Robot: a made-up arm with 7 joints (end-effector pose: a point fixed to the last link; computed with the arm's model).
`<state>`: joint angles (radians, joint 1 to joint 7).
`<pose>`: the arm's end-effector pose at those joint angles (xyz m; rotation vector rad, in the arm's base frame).
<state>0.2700 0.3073 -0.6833 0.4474 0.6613 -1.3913 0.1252</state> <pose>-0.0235 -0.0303 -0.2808 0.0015 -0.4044 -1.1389</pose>
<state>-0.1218 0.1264 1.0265 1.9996 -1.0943 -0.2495 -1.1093</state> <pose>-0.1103 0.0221 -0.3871 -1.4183 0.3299 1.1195</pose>
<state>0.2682 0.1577 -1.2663 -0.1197 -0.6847 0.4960 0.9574</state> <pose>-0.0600 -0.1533 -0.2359 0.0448 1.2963 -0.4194</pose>
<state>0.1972 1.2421 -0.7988 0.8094 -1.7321 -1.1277 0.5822</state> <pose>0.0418 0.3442 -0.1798 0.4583 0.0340 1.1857</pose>
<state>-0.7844 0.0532 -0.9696 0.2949 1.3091 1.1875 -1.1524</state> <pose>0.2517 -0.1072 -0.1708 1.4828 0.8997 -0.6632</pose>
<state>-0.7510 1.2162 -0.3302 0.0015 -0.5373 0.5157 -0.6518</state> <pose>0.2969 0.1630 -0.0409 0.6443 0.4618 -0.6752</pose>
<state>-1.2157 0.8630 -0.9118 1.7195 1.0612 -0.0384 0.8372</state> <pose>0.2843 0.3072 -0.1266 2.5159 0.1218 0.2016</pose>
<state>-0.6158 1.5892 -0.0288 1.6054 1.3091 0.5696 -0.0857</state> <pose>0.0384 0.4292 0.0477 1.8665 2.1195 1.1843</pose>
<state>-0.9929 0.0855 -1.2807 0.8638 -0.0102 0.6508 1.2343</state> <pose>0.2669 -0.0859 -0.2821 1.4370 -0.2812 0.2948</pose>
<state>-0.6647 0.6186 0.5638 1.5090 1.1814 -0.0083 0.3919</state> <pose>0.1849 0.2564 -0.2994 1.2614 0.9304 0.3819</pose>
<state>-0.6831 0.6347 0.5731 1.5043 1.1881 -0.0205 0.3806</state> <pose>0.1921 0.2604 -0.2918 1.2580 0.9048 0.3921</pose>
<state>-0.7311 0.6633 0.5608 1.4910 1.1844 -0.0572 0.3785</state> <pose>0.2113 0.2654 -0.2742 1.2660 0.8142 0.4149</pose>
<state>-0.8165 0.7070 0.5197 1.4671 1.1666 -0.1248 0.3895</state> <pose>0.2431 0.2701 -0.2419 1.2864 0.6416 0.4519</pose>
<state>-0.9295 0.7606 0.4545 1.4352 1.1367 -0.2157 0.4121</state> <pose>0.2791 0.2719 -0.1958 1.3118 0.4083 0.4960</pose>
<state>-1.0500 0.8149 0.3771 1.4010 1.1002 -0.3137 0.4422</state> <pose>0.3092 0.2696 -0.1434 1.3338 0.1571 0.5375</pose>
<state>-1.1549 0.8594 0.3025 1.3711 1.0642 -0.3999 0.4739</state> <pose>0.3283 0.2643 -0.0967 1.3475 -0.0635 0.5683</pose>
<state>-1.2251 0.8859 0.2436 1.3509 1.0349 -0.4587 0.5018</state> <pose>0.3379 0.2584 -0.0660 1.3535 -0.2156 0.5847</pose>
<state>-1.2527 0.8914 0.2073 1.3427 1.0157 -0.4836 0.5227</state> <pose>0.3420 0.2537 -0.0552 1.3544 -0.2845 0.5882</pose>
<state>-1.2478 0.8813 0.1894 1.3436 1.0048 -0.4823 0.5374</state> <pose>0.3434 0.2505 -0.0595 1.3535 -0.2899 0.5835</pose>
